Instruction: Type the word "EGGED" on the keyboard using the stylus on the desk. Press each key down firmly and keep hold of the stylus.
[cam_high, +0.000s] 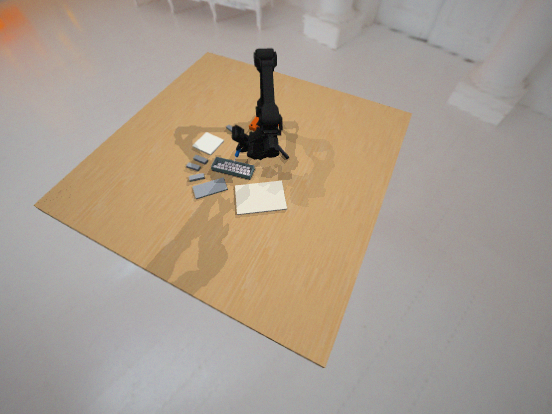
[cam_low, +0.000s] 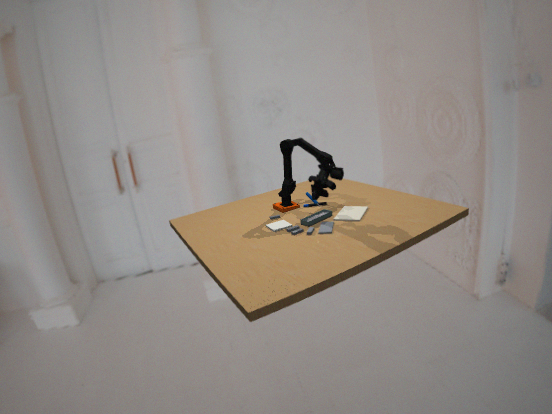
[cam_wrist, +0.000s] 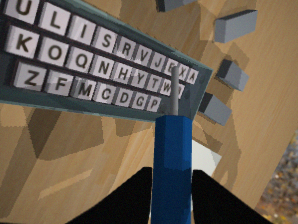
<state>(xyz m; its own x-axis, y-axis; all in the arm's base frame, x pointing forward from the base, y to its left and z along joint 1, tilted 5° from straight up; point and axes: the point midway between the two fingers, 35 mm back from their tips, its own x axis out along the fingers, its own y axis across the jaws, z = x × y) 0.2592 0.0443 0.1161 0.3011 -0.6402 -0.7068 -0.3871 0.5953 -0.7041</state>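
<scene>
The E key lies 60 mm ahead of my gripper tip, 50 mm to the right of it and 80 mm below it. From my gripper tip the other things lie so: grey slab 170 mm ahead, 50 mm to the right, 90 mm below.
</scene>
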